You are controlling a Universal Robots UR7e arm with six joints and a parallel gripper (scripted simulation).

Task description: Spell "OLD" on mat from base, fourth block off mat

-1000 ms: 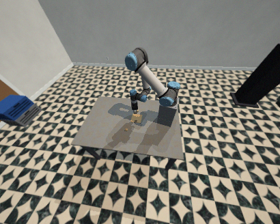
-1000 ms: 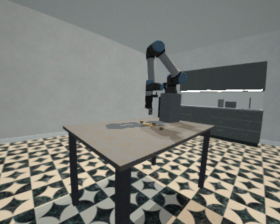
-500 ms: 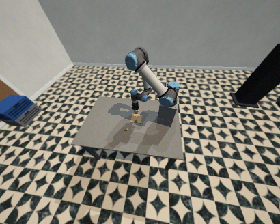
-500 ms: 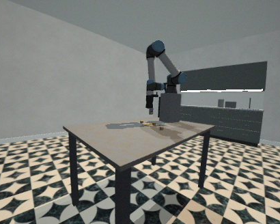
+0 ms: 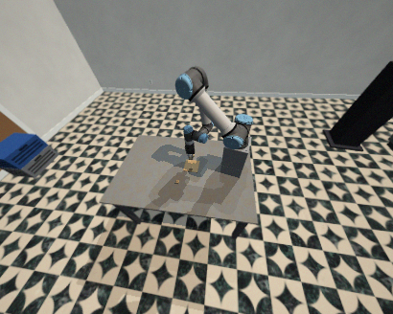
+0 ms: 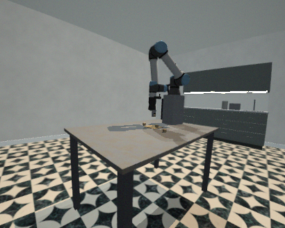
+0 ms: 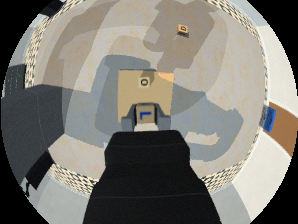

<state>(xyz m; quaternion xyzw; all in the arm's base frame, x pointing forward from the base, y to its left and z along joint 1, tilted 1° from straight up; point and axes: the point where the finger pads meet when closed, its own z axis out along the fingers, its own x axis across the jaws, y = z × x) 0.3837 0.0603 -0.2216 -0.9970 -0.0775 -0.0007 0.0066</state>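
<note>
Right now the tan mat is 120 mm below my hand.
</note>
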